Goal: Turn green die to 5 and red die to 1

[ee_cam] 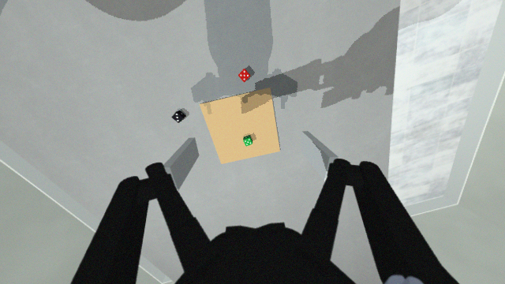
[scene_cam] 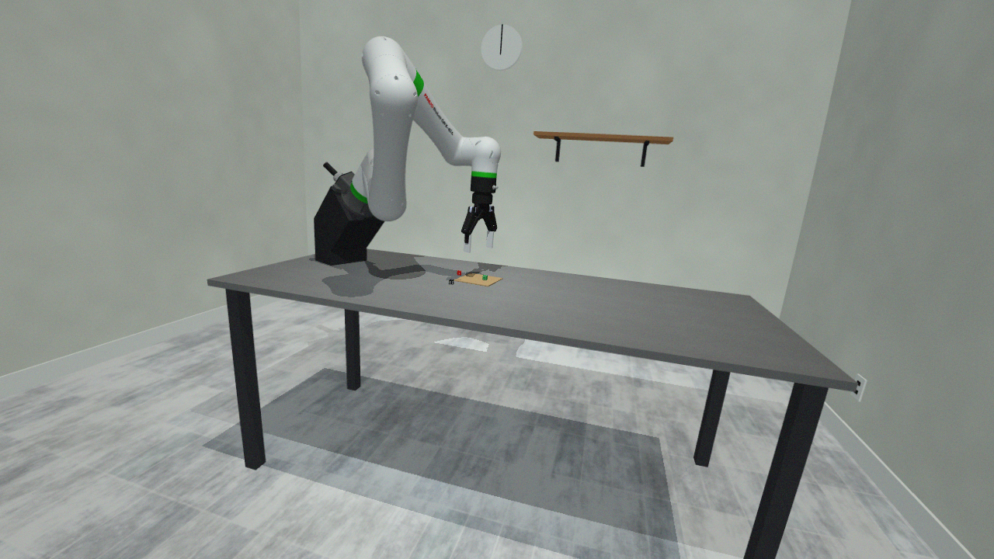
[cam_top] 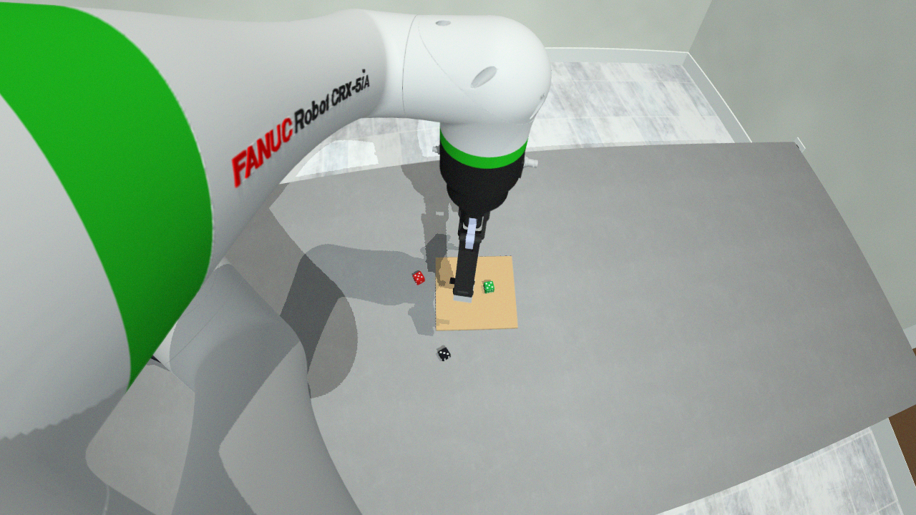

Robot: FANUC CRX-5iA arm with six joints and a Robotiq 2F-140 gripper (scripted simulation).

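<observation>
The red die lies 11 cm below my hand, 8 cm behind it and 4 cm to the left of it. Also, from my hand: green die: 11 cm below, 3 cm ahead, 2 cm to the right; then tan mat: 12 cm below, 2 cm to the right, 1 cm ahead; then black die: 11 cm to the right, 11 cm below, 7 cm behind.
</observation>
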